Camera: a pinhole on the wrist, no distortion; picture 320 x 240 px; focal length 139.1 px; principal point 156.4 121.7 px. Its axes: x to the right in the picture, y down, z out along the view. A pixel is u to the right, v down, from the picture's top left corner.
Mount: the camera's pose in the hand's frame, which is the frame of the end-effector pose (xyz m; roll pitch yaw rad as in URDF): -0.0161 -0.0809 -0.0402 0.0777 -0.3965 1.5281
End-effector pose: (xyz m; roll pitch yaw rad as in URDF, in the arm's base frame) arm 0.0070 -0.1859 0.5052 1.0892 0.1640 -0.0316
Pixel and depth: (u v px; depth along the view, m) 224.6 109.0 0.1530
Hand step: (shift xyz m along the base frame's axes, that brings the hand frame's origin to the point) 0.0048 -0.1471 -0.0053
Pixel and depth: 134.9 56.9 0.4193
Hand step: 0.1649 -0.4186 -0.1603
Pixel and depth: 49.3 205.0 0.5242
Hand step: -0.3979 -0.5632 -0.3783
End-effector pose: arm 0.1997 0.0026 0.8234 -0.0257 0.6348 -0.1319
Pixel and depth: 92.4 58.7 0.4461
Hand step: 0.2748 -0.4787 0.1103
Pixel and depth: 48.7 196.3 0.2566
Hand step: -0.0820 -0.3506 0.1975
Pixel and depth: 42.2 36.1 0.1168
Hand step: 0.0368 -0.2215 -0.0103
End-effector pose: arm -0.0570 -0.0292 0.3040 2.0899 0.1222 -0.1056
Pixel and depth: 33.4 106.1 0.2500
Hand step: -0.0175 0.1031 -0.3818
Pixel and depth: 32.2 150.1 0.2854
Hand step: -0.1079 0.1121 -0.4218
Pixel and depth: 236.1 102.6 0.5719
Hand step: 0.0165 -0.5306 -0.3137
